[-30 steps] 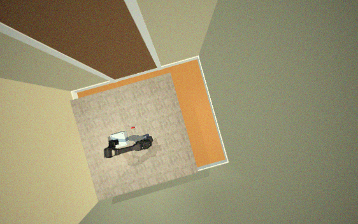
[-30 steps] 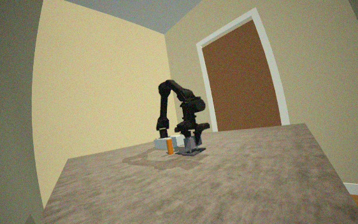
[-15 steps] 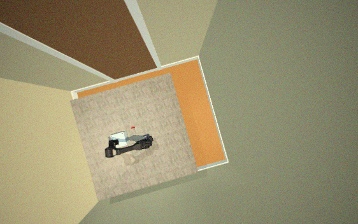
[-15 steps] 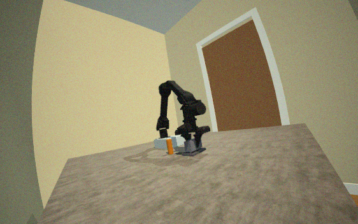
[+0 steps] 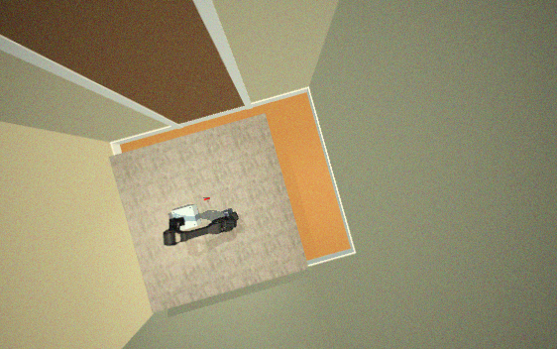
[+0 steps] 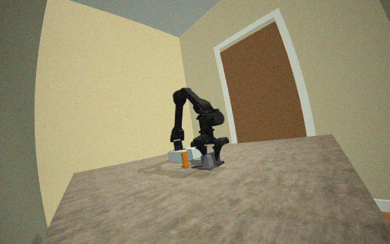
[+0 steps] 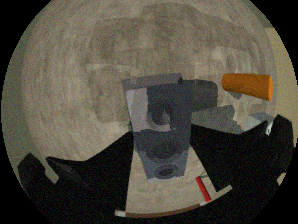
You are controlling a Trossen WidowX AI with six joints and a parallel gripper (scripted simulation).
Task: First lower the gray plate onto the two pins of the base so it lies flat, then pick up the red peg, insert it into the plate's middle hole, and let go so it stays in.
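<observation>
Now: gripper tip 2 cm below the gray plate. The rest, counted from my gripper tip: flat base: 2 cm below; red peg: 17 cm to the left, 13 cm behind, 1 cm above; orange cylinder: 11 cm behind, 7 cm to the right, 1 cm above.
</observation>
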